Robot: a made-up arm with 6 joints.
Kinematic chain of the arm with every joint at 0, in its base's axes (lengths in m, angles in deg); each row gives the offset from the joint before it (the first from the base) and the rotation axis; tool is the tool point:
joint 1: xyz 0 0 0.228 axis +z
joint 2: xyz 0 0.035 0 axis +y
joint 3: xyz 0 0 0.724 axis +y
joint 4: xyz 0 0 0.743 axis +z
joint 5: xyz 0 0 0 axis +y
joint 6: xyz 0 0 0.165 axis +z
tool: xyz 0 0 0
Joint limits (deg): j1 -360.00..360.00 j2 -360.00..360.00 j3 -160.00..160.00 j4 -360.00..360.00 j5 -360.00..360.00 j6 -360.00..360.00
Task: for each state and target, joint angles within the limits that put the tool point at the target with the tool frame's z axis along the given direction. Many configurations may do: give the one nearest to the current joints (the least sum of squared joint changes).
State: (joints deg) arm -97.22 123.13 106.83 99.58 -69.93 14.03
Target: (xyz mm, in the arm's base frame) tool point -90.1 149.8 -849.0 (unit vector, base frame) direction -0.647 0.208 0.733
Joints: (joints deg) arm -80.77 149.89 69.81 139.39 -111.52 14.03
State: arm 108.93 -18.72 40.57 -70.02 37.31 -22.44
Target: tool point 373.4 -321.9 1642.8 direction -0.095 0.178 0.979
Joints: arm 141.75 -45.19 44.46 -22.33 12.31 -22.44
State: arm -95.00 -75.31 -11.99 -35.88 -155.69 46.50
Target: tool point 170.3 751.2 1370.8 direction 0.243 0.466 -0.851
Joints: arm -98.01 -35.56 14.67 -12.92 -128.20 46.50
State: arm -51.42 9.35 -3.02 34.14 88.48 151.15
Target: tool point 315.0 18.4 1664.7 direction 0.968 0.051 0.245
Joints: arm -9.32 23.21 -33.58 11.99 85.95 151.15
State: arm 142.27 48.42 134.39 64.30 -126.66 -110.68
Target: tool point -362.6 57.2 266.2 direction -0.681 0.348 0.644
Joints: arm 172.01 21.25 159.88 19.40 -131.17 -110.68
